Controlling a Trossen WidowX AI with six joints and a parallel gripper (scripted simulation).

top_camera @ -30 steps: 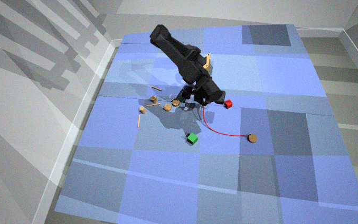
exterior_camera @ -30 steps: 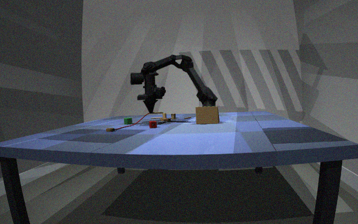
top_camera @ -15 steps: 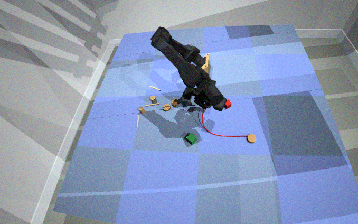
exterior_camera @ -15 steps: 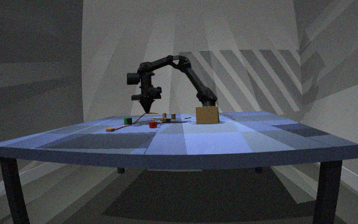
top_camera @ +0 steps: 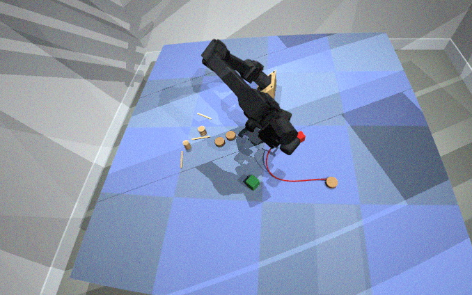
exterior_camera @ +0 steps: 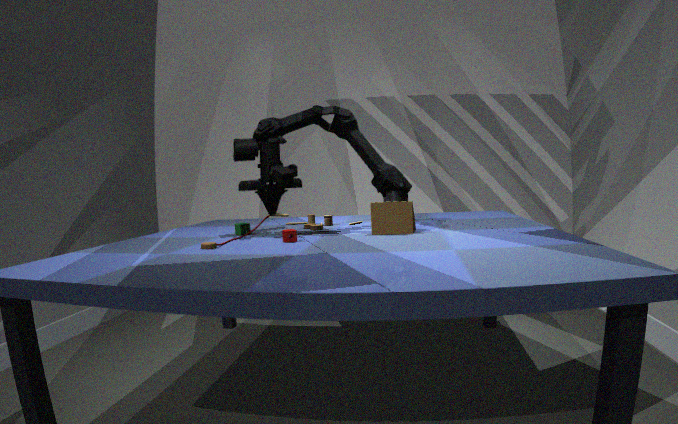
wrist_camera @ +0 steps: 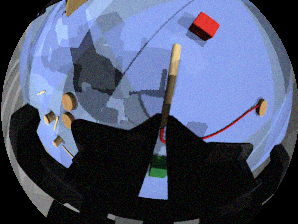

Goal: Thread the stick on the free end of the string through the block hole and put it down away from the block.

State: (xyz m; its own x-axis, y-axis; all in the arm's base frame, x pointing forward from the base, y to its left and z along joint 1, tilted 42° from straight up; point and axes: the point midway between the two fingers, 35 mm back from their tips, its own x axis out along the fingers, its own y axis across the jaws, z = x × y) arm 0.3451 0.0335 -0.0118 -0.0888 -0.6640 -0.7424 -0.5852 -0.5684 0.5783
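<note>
Now: the red cube 80 mm behind my gripper tip, 100 mm to the left of it and 50 mm below it. From my gripper tip the other things lie so: thin wooden stick (10 mm behind, 10 mm to the left); green cube (120 mm ahead, 70 mm to the right, 40 mm below); round wooden button (110 mm ahead, 210 mm to the left, 50 mm below).
</note>
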